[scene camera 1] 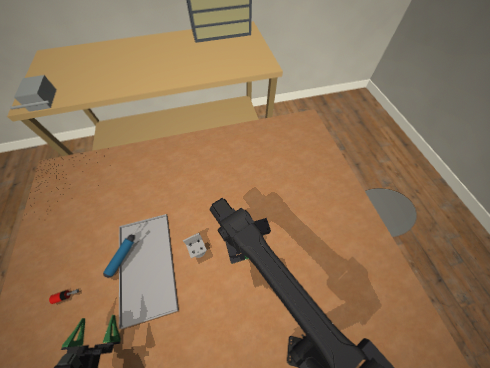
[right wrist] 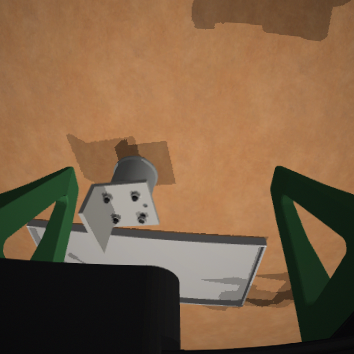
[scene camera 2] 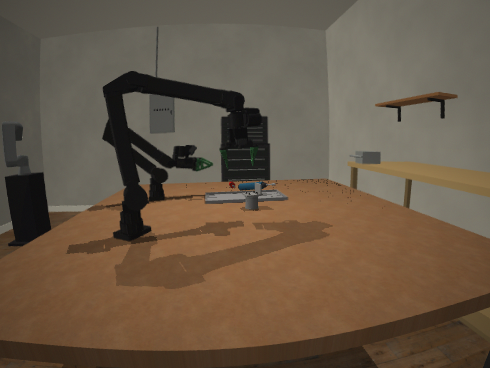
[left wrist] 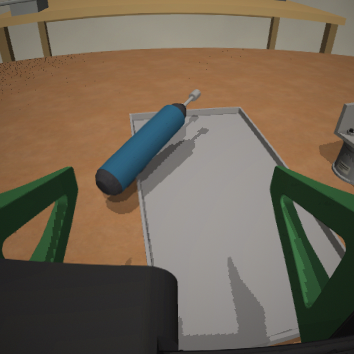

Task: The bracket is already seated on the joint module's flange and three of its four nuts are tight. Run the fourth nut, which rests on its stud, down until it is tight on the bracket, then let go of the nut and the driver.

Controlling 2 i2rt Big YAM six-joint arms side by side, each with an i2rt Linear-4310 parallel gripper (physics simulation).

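Seen in the pictures: left gripper, fingertip midpoint: point(scene camera 1: 98, 316) point(scene camera 2: 211, 164) point(left wrist: 173, 176); right gripper, fingertip midpoint: point(right wrist: 174, 177) point(scene camera 2: 240, 167); left arm's base, origin of the base link: point(scene camera 2: 156, 198); right arm's base, origin of the base link: point(scene camera 1: 304, 353) point(scene camera 2: 132, 233).
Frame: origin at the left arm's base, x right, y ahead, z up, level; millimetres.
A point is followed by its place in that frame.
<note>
The blue driver point(scene camera 1: 119, 256) @(x 49, y 533, z 62 mm) point(scene camera 2: 247, 186) @(x 42, y 515, z 45 mm) point(left wrist: 142, 147) @(x 34, y 515, z 57 mm) lies tilted across the tray's left edge in the left wrist view. My left gripper point(scene camera 1: 98, 320) @(x 11, y 318, z 173 mm) point(scene camera 2: 210, 164) @(x 11, y 318, z 173 mm) point(left wrist: 173, 176) @(x 11, y 318, z 173 mm) is open and empty, behind the driver's butt end and apart from it. The bracket point(scene camera 1: 192, 241) @(x 347, y 470, z 67 mm) point(scene camera 2: 258, 188) @(x 364, y 473, z 89 mm) point(left wrist: 347, 120) @(x 334, y 471, z 83 mm) point(right wrist: 96, 210) @(x 365, y 473, z 83 mm) sits on the upright joint module point(scene camera 2: 251, 202) @(x 381, y 433, z 32 mm) point(left wrist: 344, 164) @(x 326, y 440, z 24 mm) point(right wrist: 134, 170) @(x 381, y 433, z 29 mm). Dark nuts or stud ends point(right wrist: 135, 196) @(x 376, y 424, z 72 mm) show at its four corners; their tightness cannot be told. My right gripper point(scene camera 2: 239, 165) @(x 502, y 353, z 203 mm) point(right wrist: 174, 177) @(x 502, y 353, z 203 mm) is open and empty, high above the table; in scene camera 1 its arm mostly hides it.
The shallow grey tray point(scene camera 1: 174, 280) @(x 225, y 363, z 11 mm) point(scene camera 2: 215, 201) @(x 215, y 299, z 10 mm) point(left wrist: 145, 235) @(x 11, y 410, z 16 mm) point(right wrist: 200, 236) @(x 224, y 359, z 5 mm) lies beside the joint module. A small red-handled tool point(scene camera 1: 60, 297) @(x -202, y 476, z 32 mm) point(scene camera 2: 232, 184) @(x -186, y 480, z 23 mm) lies left of the tray in scene camera 1. The right arm point(scene camera 1: 290, 280) @(x 558, y 159, z 511 mm) reaches over the table. A wooden bench point(scene camera 1: 150, 65) stands behind.
</note>
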